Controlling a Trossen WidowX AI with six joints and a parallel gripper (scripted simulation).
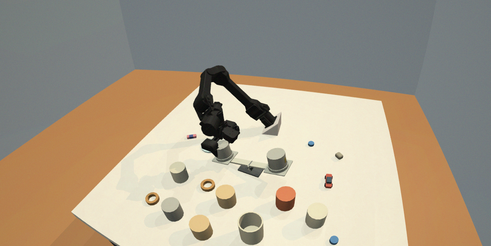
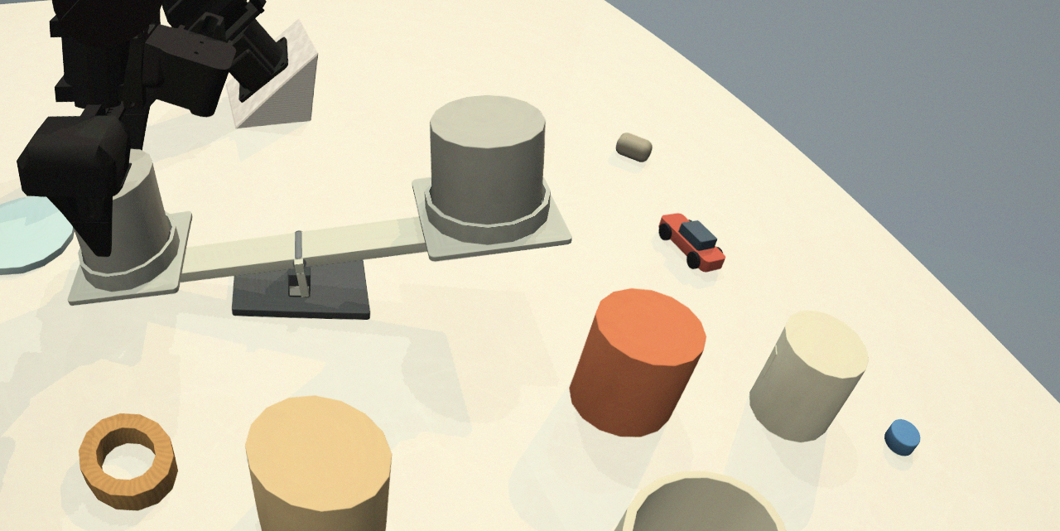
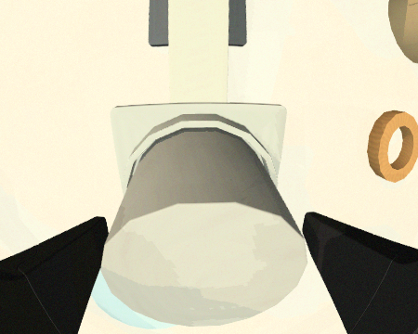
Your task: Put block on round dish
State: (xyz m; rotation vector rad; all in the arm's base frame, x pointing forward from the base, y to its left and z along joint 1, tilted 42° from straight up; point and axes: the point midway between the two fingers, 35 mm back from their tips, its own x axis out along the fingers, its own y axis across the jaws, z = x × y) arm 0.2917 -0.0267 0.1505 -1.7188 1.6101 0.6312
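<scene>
The pale green block is 20 mm below my gripper tip. Round my gripper tip: toy car: 10 mm behind, 470 mm to the left, 50 mm below; pale blue round dish: 70 mm behind, 110 mm to the right, 60 mm below; pink-and-blue eraser: 90 mm behind, 240 mm to the right, 60 mm below.
</scene>
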